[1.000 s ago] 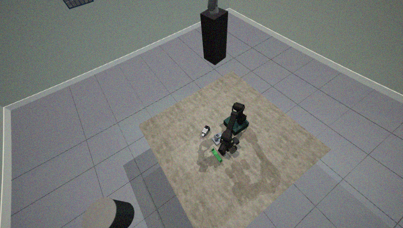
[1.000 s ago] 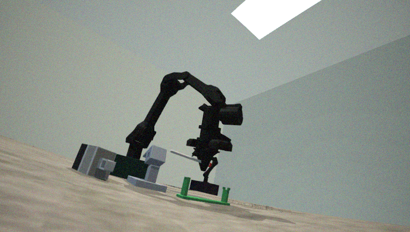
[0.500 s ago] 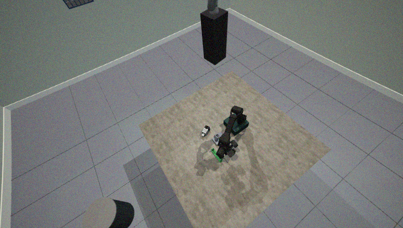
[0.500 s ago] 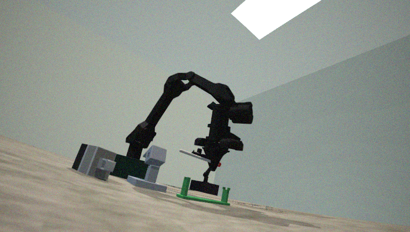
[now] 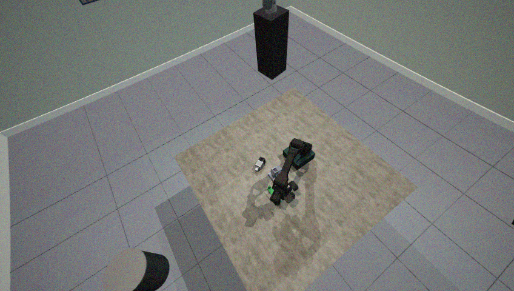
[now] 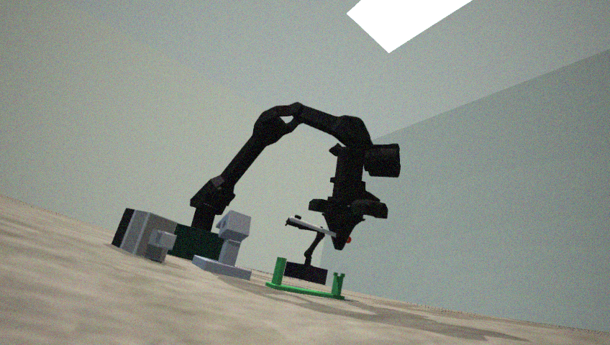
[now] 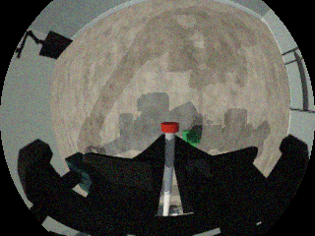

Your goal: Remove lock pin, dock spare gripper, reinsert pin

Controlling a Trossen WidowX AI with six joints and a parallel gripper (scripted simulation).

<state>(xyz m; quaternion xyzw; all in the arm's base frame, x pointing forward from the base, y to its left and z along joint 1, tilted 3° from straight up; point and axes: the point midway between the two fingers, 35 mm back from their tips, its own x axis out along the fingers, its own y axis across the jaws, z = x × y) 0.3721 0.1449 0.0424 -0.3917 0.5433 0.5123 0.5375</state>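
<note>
Right now the rack is 90 mm to the right of my gripper tip, 70 mm below it and 30 mm ahead of it. The rest, counted from my gripper tip: socket (190 mm to the right, 100 mm behind, 40 mm below); then spare gripper (330 mm to the right, 60 mm below, 60 mm behind).
</note>
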